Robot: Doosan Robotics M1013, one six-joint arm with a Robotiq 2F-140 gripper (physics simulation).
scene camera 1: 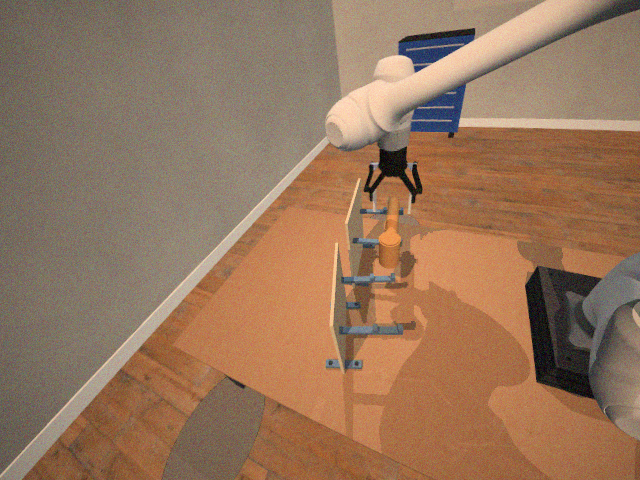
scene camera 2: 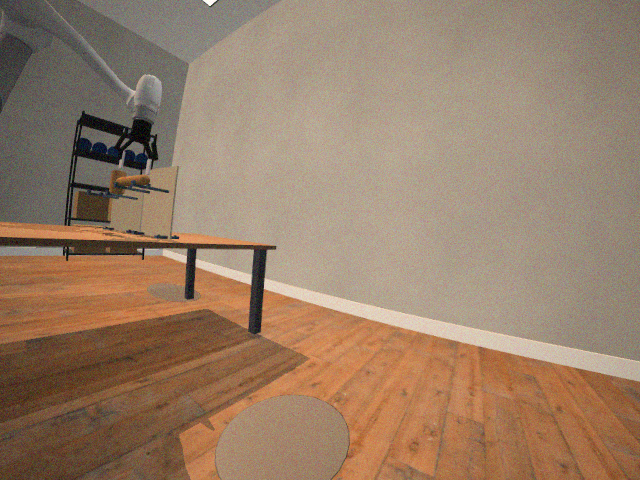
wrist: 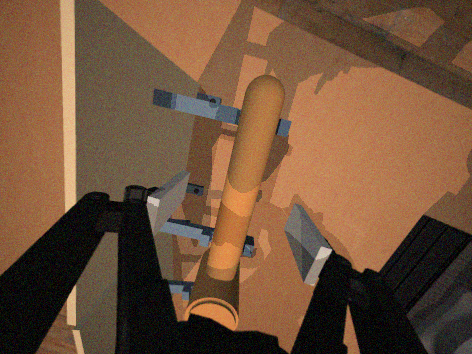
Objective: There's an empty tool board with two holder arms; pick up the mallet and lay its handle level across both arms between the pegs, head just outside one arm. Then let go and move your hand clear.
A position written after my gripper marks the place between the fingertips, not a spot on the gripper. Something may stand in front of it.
My gripper (scene camera 1: 391, 210) is open and holds nothing. Also in view: an orange mallet (scene camera 1: 389, 242). I also see a tool board (scene camera 1: 356, 242) and a tool board (scene camera 1: 338, 305).
The orange mallet also shows in the wrist view (wrist: 215, 294). My gripper shows as well in scene camera 2 (scene camera 2: 134, 171) and in the wrist view (wrist: 238, 201).
